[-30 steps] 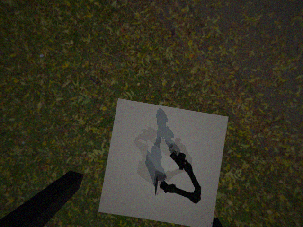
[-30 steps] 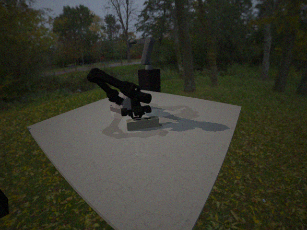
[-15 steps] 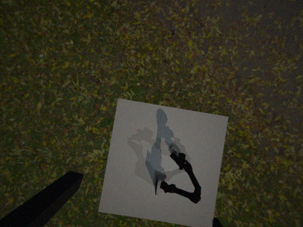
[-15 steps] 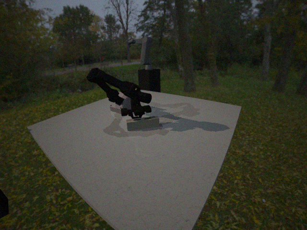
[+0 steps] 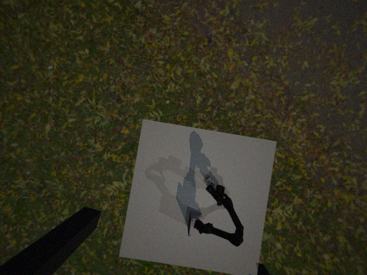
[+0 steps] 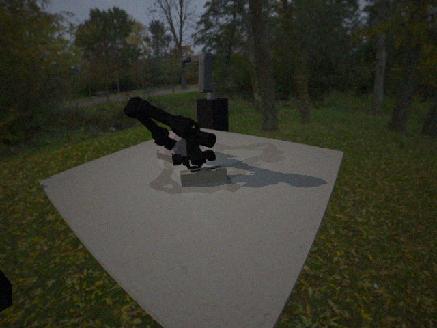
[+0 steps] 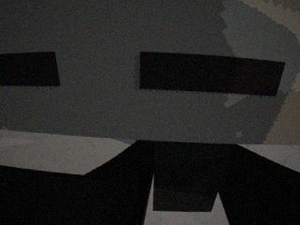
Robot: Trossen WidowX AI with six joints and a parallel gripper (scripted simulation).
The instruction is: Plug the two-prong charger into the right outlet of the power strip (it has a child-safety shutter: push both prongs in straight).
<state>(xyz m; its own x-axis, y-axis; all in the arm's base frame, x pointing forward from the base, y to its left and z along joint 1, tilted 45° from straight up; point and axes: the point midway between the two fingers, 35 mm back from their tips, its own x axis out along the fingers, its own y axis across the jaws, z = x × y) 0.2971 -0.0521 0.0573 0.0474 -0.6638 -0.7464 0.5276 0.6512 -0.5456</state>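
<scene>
My gripper tip is 1 cm to the left of the black two-prong charger, 1 cm below it and 1 cm short of it.
</scene>
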